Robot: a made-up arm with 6 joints. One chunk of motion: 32 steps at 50 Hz.
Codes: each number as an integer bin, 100 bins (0 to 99) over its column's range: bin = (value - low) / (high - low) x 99, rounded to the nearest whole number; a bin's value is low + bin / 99 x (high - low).
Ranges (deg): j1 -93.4..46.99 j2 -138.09..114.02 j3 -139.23..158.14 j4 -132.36..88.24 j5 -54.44..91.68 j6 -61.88..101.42
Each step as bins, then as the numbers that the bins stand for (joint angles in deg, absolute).
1 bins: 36 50 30 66 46 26
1 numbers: -42.35 -10.76 -49.12 14.71 13.45 -18.99
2 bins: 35 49 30 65 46 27
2 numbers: -43.77 -13.31 -49.12 12.48 13.45 -17.34
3 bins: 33 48 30 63 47 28
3 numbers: -46.60 -15.85 -49.12 8.02 14.93 -15.69
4 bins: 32 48 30 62 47 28
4 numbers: -48.02 -15.85 -49.12 5.79 14.93 -15.69
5 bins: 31 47 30 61 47 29
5 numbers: -49.44 -18.40 -49.12 3.57 14.93 -14.04
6 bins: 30 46 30 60 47 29
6 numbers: -50.86 -20.95 -49.12 1.34 14.93 -14.04
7 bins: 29 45 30 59 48 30
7 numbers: -52.28 -23.49 -49.12 -0.89 16.41 -12.40
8 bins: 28 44 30 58 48 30
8 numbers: -53.69 -26.04 -49.12 -3.12 16.41 -12.40
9 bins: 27 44 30 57 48 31
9 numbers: -55.11 -26.04 -49.12 -5.35 16.41 -10.75
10 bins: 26 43 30 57 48 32
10 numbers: -56.53 -28.59 -49.12 -5.35 16.41 -9.10
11 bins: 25 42 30 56 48 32
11 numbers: -57.95 -31.13 -49.12 -7.58 16.41 -9.10
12 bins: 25 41 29 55 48 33
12 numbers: -57.95 -33.68 -52.12 -9.80 16.41 -7.45
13 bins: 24 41 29 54 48 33
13 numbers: -59.37 -33.68 -52.12 -12.03 16.41 -7.45
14 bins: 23 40 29 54 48 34
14 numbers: -60.78 -36.23 -52.12 -12.03 16.41 -5.80
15 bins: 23 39 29 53 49 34
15 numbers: -60.78 -38.77 -52.12 -14.26 17.88 -5.80
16 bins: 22 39 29 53 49 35
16 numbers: -62.20 -38.77 -52.12 -14.26 17.88 -4.15
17 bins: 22 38 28 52 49 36
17 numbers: -62.20 -41.32 -55.13 -16.49 17.88 -2.50
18 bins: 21 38 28 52 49 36
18 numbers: -63.62 -41.32 -55.13 -16.49 17.88 -2.50
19 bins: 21 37 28 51 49 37
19 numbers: -63.62 -43.87 -55.13 -18.72 17.88 -0.85
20 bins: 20 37 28 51 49 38
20 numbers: -65.04 -43.87 -55.13 -18.72 17.88 0.80
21 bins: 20 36 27 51 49 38
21 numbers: -65.04 -46.41 -58.13 -18.72 17.88 0.80
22 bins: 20 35 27 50 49 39
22 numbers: -65.04 -48.96 -58.13 -20.95 17.88 2.45
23 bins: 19 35 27 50 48 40
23 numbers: -66.46 -48.96 -58.13 -20.95 16.41 4.10
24 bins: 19 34 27 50 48 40
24 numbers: -66.46 -51.51 -58.13 -20.95 16.41 4.10
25 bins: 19 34 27 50 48 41
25 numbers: -66.46 -51.51 -58.13 -20.95 16.41 5.75
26 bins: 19 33 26 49 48 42
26 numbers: -66.46 -54.05 -61.13 -23.17 16.41 7.40
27 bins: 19 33 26 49 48 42
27 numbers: -66.46 -54.05 -61.13 -23.17 16.41 7.40
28 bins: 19 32 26 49 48 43
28 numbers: -66.46 -56.60 -61.13 -23.17 16.41 9.05
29 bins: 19 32 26 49 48 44
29 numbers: -66.46 -56.60 -61.13 -23.17 16.41 10.70
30 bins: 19 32 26 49 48 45
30 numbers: -66.46 -56.60 -61.13 -23.17 16.41 12.35
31 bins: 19 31 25 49 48 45
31 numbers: -66.46 -59.15 -64.14 -23.17 16.41 12.35
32 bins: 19 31 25 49 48 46
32 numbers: -66.46 -59.15 -64.14 -23.17 16.41 14.00
